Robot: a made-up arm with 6 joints.
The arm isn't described. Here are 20 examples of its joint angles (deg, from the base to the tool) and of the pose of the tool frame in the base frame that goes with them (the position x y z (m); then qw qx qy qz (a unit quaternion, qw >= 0)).
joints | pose
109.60 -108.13 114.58 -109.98 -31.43 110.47 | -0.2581 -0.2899 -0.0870 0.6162 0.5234 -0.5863 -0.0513
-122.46 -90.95 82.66 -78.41 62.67 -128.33 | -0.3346 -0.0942 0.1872 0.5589 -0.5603 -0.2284 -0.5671
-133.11 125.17 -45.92 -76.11 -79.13 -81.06 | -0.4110 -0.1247 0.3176 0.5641 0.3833 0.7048 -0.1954
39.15 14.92 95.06 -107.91 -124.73 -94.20 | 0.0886 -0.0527 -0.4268 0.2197 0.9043 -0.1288 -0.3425
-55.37 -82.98 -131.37 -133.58 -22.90 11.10 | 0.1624 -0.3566 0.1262 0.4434 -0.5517 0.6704 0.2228
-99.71 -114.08 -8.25 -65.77 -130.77 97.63 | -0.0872 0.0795 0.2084 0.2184 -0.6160 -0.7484 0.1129
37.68 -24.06 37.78 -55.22 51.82 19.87 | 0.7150 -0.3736 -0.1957 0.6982 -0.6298 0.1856 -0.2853
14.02 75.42 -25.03 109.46 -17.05 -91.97 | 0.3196 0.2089 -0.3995 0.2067 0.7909 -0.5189 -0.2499
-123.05 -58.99 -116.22 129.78 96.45 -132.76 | -0.0724 -0.3509 0.3308 0.3640 -0.1292 0.7003 -0.6003
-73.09 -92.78 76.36 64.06 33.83 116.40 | -0.1544 -0.0116 0.9649 0.5293 -0.0008 -0.7085 -0.4667
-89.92 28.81 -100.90 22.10 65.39 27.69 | 0.4213 -0.0434 0.2466 0.7705 -0.1368 0.6152 0.0954
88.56 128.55 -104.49 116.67 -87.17 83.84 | -0.2968 0.1455 0.0006 0.5949 0.4475 -0.6496 0.1544
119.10 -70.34 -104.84 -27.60 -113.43 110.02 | -0.1590 -0.2402 -0.8979 0.6511 -0.6519 0.3887 0.0122
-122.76 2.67 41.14 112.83 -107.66 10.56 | 0.1896 -0.5343 0.6686 0.3572 -0.7776 0.2960 -0.4243
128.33 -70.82 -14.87 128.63 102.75 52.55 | -0.4788 -0.1871 -0.2504 0.4199 -0.0429 -0.9052 0.0497
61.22 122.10 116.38 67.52 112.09 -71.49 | 0.3047 -0.0196 -0.3496 0.6836 0.4693 -0.4464 0.3364
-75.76 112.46 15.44 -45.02 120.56 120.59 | 0.4734 0.2988 0.4084 0.8718 -0.2258 0.1891 -0.3915
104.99 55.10 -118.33 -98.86 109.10 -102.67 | -0.4409 0.0904 -0.3442 0.8501 -0.1728 -0.4212 -0.2648
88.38 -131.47 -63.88 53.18 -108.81 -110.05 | 0.3995 0.0670 -0.2239 0.1297 0.3666 -0.2837 -0.8765
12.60 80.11 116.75 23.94 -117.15 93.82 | 0.3080 0.3648 -0.5482 0.6686 -0.3940 0.6252 0.0822
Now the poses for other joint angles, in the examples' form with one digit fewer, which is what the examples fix.
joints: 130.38 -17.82 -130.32 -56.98 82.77 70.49
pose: -0.305 -0.725 -0.088 0.527 0.134 0.002 -0.839
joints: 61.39 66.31 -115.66 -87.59 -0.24 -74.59
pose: 0.231 0.272 -0.328 0.179 -0.530 -0.138 -0.818
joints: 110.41 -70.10 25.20 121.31 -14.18 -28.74
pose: 0.079 -0.528 -0.725 0.621 0.542 0.552 -0.122
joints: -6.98 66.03 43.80 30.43 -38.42 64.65
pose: 0.450 -0.458 -0.244 0.207 0.840 -0.139 -0.483
